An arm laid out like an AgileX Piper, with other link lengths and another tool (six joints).
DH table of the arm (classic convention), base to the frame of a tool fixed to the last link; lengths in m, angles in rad. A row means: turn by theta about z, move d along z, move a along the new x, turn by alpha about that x. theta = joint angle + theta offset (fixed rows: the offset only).
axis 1: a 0  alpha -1.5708  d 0.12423  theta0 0
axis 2: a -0.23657  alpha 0  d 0  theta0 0.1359
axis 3: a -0.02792  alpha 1.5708  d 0  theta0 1.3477
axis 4: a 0  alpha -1.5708  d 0.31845  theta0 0
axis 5: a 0  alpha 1.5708  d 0  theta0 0
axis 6: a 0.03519  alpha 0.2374  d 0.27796  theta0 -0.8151
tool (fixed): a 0  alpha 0  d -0.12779  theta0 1.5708
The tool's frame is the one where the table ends.
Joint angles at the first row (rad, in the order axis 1, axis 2, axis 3, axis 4, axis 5, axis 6):
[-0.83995 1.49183 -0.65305 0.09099 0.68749 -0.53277]
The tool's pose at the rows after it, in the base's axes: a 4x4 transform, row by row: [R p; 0 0 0 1], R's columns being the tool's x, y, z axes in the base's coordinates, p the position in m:
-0.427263, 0.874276, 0.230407, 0.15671; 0.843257, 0.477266, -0.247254, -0.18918; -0.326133, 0.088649, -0.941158, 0.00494; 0, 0, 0, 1
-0.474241, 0.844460, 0.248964, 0.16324; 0.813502, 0.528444, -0.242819, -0.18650; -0.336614, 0.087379, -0.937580, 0.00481; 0, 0, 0, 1
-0.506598, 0.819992, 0.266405, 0.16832; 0.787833, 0.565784, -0.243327, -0.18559; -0.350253, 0.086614, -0.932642, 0.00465; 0, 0, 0, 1
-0.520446, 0.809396, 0.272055, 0.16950; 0.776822, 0.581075, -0.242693, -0.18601; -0.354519, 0.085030, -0.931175, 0.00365; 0, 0, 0, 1
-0.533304, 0.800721, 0.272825, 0.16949; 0.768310, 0.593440, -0.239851, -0.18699; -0.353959, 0.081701, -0.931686, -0.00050; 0, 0, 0, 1
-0.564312, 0.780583, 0.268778, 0.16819; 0.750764, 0.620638, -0.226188, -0.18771; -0.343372, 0.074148, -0.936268, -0.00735; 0, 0, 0, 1
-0.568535, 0.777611, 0.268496, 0.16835; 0.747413, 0.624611, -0.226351, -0.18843; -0.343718, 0.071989, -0.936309, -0.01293; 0, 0, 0, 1
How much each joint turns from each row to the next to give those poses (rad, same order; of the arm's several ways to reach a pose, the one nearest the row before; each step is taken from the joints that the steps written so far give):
[0.02868 0.00002 0.00000 0.00263 0.01793 -0.02666]
[0.03121 -0.00002 0.00001 0.00000 -0.00877 -0.02814]
[0.02087 -0.00001 0.00000 0.00000 -0.01263 -0.02378]
[0.00440 0.00373 -0.00001 0.00000 -0.00699 -0.01453]
[-0.00001 0.01592 0.00001 0.00000 -0.01373 -0.01634]
[0.00000 0.02688 -0.00001 -0.00019 -0.01228 -0.03589]
[0.00003 0.02106 0.00001 0.00000 -0.02082 -0.00631]

